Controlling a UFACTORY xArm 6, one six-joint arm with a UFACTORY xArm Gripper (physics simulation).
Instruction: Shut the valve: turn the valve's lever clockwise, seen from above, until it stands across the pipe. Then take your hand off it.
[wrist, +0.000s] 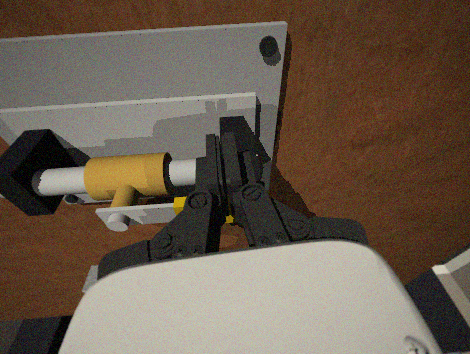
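The valve's orange body (127, 175) sits on a white pipe (62, 181) that runs left to right. The grey lever (155, 215) starts at a round pivot (118, 221) below the body and points right, roughly along the pipe. Its yellow grip (180, 204) is mostly hidden behind my fingers, with a small bit showing between them. My gripper (222, 151) is shut with nothing between the fingers. Its fingers overlap the pipe's right part and the grip in the view; whether they touch the lever cannot be told.
Black brackets stand at the pipe's left end (22, 172) and right end (242, 132). The grey mounting plate (125, 60) has a dark bolt (268, 46) at its top right corner. A grey block (91, 279) shows partly at lower left. Brown wooden table (380, 125) surrounds the plate.
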